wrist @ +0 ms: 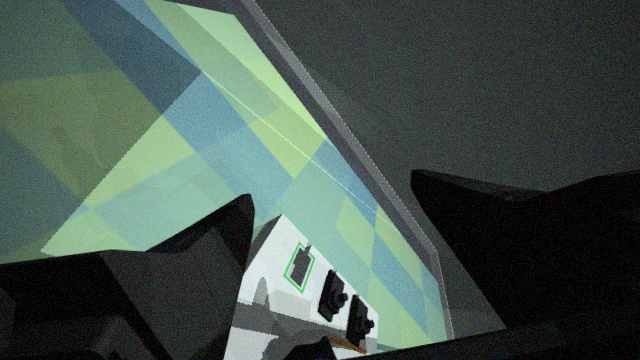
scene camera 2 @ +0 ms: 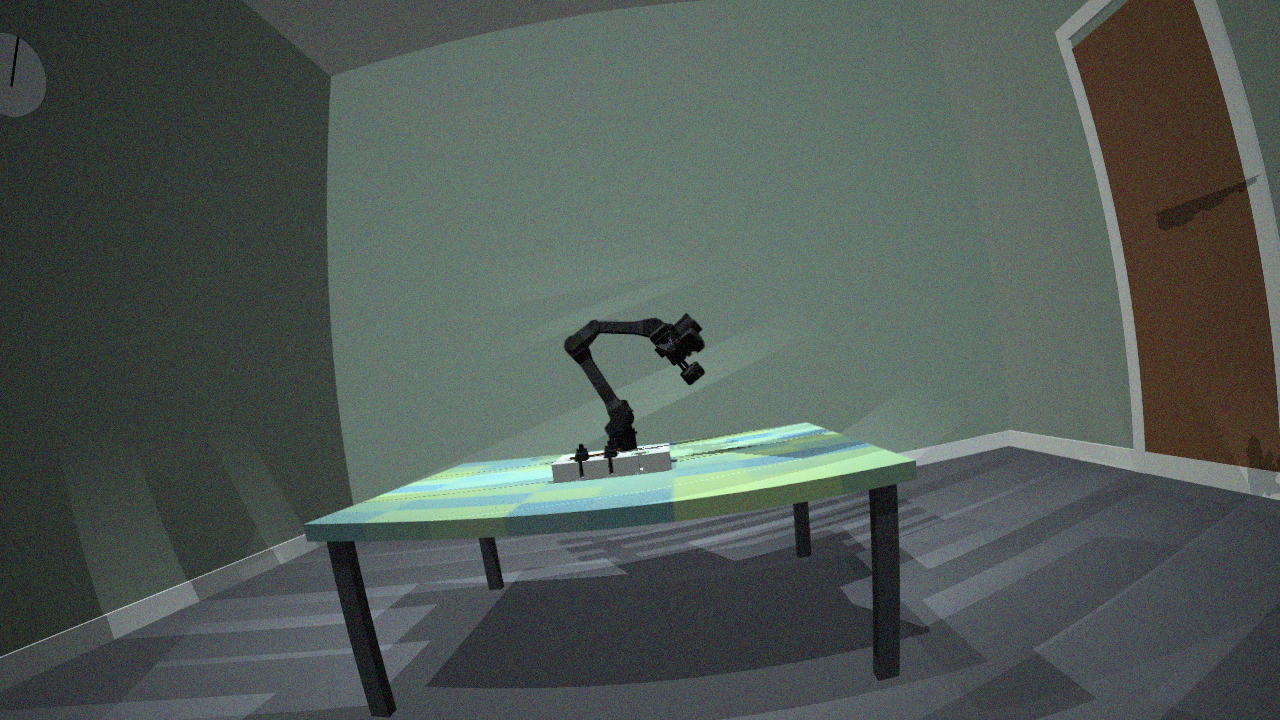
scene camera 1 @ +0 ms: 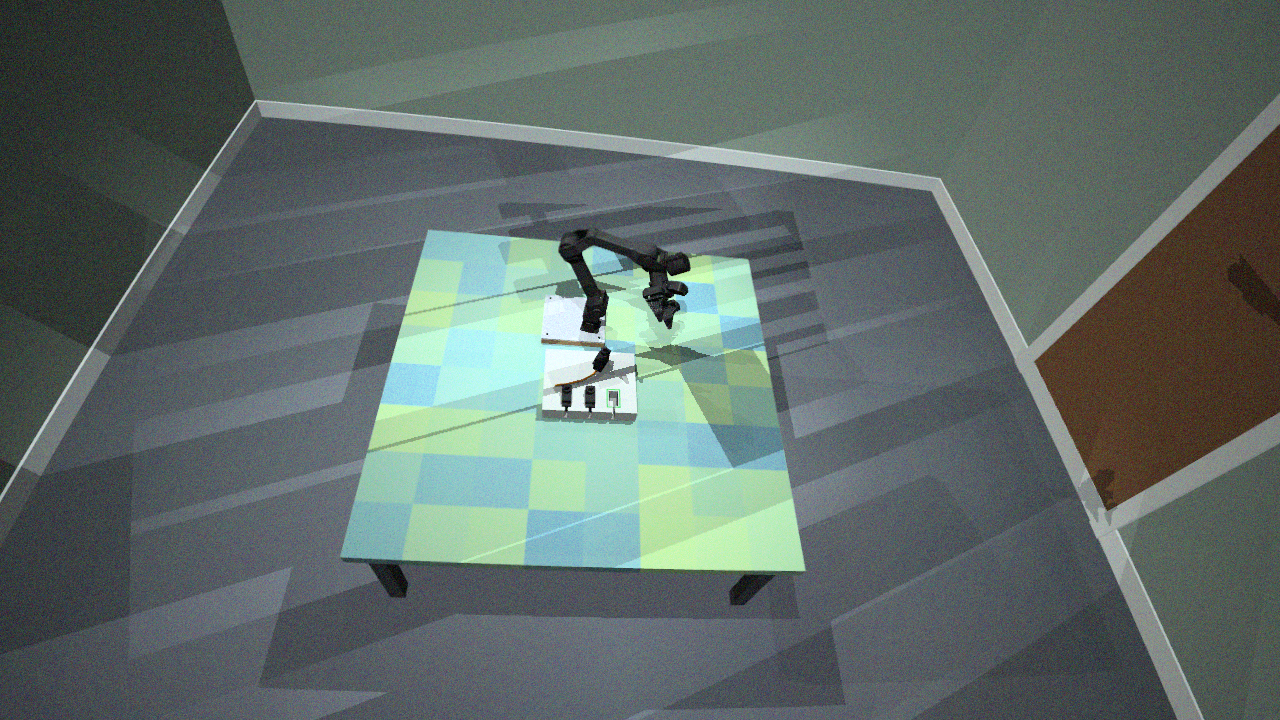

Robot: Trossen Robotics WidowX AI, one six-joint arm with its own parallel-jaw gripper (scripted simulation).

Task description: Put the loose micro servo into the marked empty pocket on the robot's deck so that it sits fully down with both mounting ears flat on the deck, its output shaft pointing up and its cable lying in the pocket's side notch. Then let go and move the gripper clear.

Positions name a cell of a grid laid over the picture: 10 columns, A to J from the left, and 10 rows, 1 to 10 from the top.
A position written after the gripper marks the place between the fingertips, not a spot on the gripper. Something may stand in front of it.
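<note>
Gripper (scene camera 2: F6), (wrist: F6), (scene camera 1: F5): open, holding nothing. White deck (scene camera 1: E6): present in the scene.
</note>
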